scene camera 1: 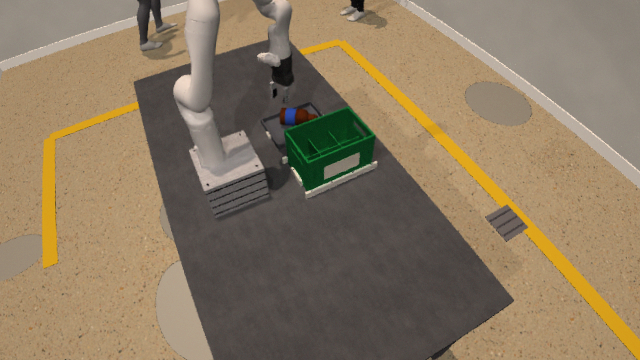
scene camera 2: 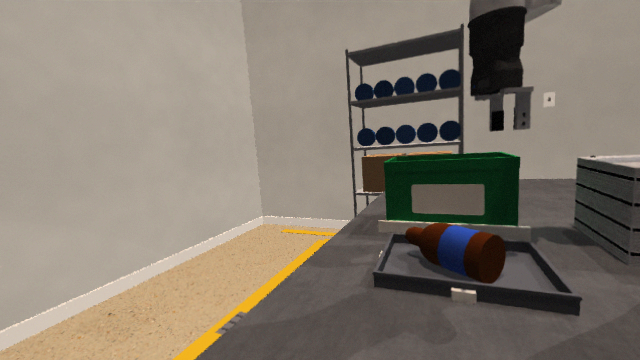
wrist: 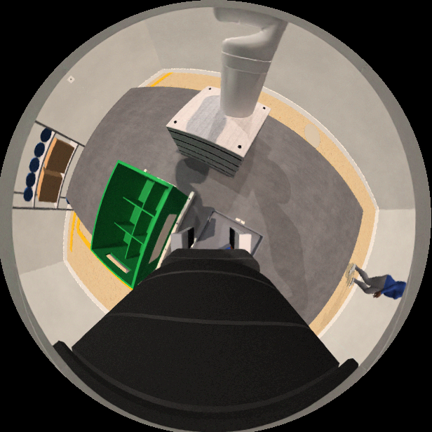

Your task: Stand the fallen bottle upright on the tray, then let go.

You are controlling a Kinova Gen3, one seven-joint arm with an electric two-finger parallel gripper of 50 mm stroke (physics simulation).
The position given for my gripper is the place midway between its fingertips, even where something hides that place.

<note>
I see my gripper [scene camera 2: 508, 130].
My gripper also shows in the wrist view [wrist: 211, 234].
</note>
